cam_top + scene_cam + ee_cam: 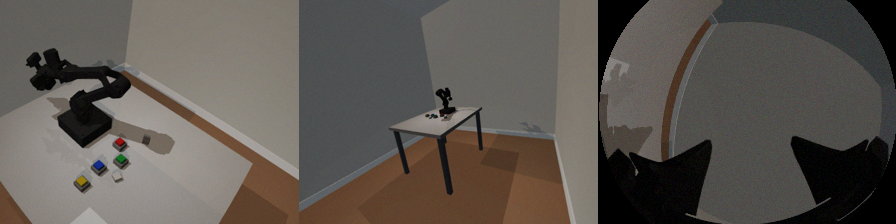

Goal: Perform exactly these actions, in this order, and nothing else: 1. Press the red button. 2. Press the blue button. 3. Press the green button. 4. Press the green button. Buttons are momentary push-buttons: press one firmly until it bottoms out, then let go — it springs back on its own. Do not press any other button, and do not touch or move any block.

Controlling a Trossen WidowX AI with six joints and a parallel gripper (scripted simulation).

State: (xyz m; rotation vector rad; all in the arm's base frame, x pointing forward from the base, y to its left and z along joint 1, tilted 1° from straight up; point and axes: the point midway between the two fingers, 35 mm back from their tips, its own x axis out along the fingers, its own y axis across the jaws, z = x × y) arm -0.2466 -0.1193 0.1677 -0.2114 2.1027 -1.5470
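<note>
Right now the red button is 460 mm ahead of my gripper tip, 220 mm to the left of it and 190 mm below it. From my gripper tip the other things lie so: green button (540 mm ahead, 170 mm to the left, 190 mm below); yellow button (540 mm ahead, 20 mm to the right, 190 mm below); blue button (520 mm ahead, 70 mm to the left, 190 mm below).
</note>
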